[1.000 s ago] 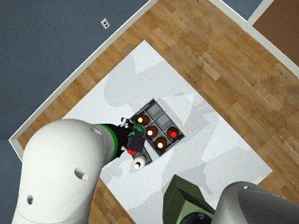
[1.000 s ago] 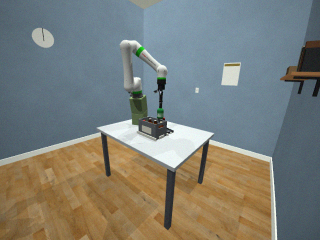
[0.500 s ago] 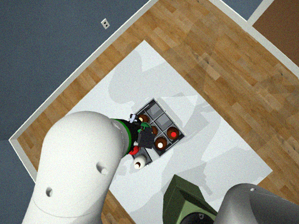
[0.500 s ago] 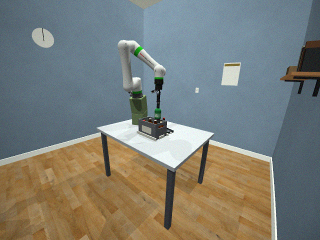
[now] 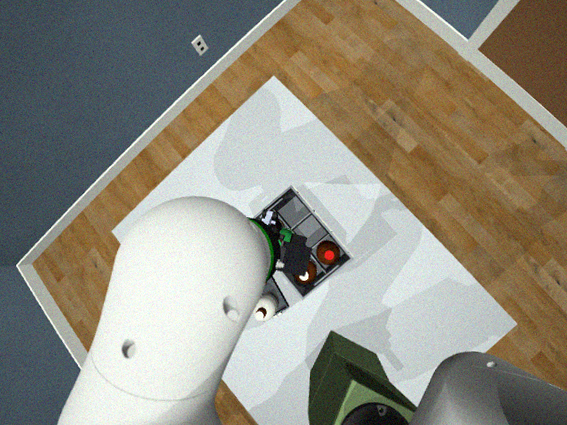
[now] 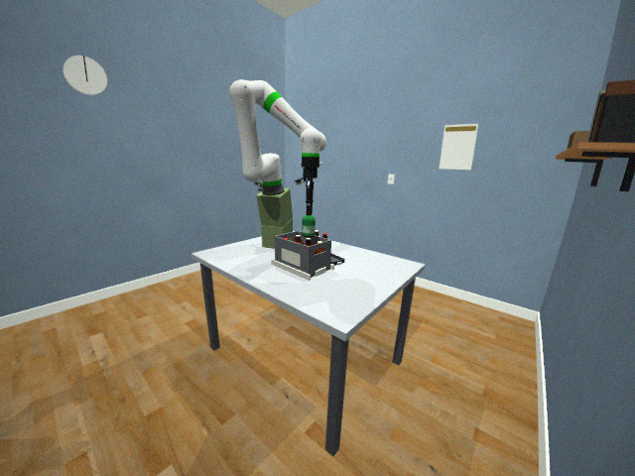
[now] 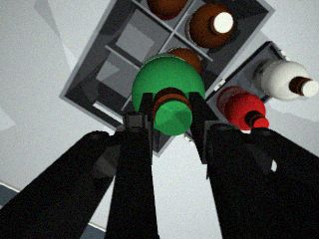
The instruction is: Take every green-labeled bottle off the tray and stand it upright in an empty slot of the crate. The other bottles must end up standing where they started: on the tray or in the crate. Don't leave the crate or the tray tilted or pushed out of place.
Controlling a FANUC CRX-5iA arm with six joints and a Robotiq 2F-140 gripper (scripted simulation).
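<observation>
The green-labeled bottle lies 8 cm below my hand. The rest, counted from my hand: white bottle (26 cm below, 19 cm to the left, 13 cm behind); red-labeled bottle (26 cm below, 18 cm to the left, 4 cm behind); crate (26 cm below, 3 cm to the right, 2 cm behind).
</observation>
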